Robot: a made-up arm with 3 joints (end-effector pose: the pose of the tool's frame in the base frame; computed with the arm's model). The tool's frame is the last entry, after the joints. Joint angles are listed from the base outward.
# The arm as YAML. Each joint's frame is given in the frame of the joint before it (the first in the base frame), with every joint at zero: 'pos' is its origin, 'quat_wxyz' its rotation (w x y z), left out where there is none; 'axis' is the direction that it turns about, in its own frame. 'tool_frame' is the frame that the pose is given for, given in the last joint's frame.
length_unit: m
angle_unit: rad
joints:
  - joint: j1
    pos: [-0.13, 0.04, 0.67]
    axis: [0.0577, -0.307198, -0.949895]
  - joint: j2
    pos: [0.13, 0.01, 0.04]
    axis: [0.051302, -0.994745, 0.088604]
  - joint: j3
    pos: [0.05, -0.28, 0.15]
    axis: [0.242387, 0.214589, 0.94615]
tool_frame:
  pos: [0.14, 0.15, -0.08]
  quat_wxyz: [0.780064, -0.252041, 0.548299, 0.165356]
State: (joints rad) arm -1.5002 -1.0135 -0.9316
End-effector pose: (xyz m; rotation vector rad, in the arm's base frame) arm 0.1837 0.2627 0.3884 -2.0700 1.5272 0.2899
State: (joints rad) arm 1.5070 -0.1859 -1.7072
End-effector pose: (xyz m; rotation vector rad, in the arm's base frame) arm -0.5770 -0.3153 0.7463 1.3558 0.7282 -2.3348
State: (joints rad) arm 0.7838 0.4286 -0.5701
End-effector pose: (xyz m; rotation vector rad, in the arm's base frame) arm -0.0860 -0.3409 0.9167 0.0898 0.6076 -0.9304
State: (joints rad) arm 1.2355 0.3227 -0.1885
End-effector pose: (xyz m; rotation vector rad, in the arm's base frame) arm -0.2110 -0.2831 0.8759 0.1238 0.6620 -0.9838
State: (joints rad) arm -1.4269 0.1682 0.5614
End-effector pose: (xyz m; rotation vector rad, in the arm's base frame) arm -0.0064 0.2524 0.7131 -1.3597 0.7405 2.2469
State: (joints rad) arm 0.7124 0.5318 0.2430
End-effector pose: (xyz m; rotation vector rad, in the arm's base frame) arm -0.0496 -0.1612 0.8755 -0.4791 0.6310 -0.2323
